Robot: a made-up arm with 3 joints. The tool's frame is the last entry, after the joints.
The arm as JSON. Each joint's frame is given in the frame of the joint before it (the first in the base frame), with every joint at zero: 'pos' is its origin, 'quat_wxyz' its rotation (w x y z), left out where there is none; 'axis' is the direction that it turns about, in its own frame. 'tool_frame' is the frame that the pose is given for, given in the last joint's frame.
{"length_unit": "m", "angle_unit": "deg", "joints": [
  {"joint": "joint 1", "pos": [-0.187, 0.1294, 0.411], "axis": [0.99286, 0.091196, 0.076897]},
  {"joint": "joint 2", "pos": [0.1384, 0.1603, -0.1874], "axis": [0.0, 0.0, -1.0]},
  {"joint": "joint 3", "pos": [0.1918, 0.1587, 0.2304], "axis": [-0.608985, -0.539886, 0.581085]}
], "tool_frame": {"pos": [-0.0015, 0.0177, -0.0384], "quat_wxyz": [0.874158, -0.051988, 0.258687, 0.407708]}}
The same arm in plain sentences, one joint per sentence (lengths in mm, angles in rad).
The arm has three revolute joints in a row. What follows holds with every joint at zero, and every direction is one of the base frame's. The first joint sits 187 mm along -x and 129.4 mm along +y and 411 mm along +z from the base frame's origin and rotates about the direction (0.99286, 0.091196, 0.076897). The second joint sits 138.4 mm along +x and 160.3 mm along +y and 187.4 mm along -z from the first joint and rotates about -z. The third joint sits 191.8 mm along +x and 158.7 mm along +y and 230.4 mm along +z from the second joint and rotates about the direction (-0.608985, -0.539886, 0.581085). The tool frame, which is the frame that the pose is given for, sits 1.5 mm along -x and 17.7 mm along +y and 38.4 mm along -z from the third joint; its axes are the base frame's turned by roll 0.1386, pitch 0.5174 and yaw 0.9095 rad (as in URDF: about the fixed x, then y, then z).
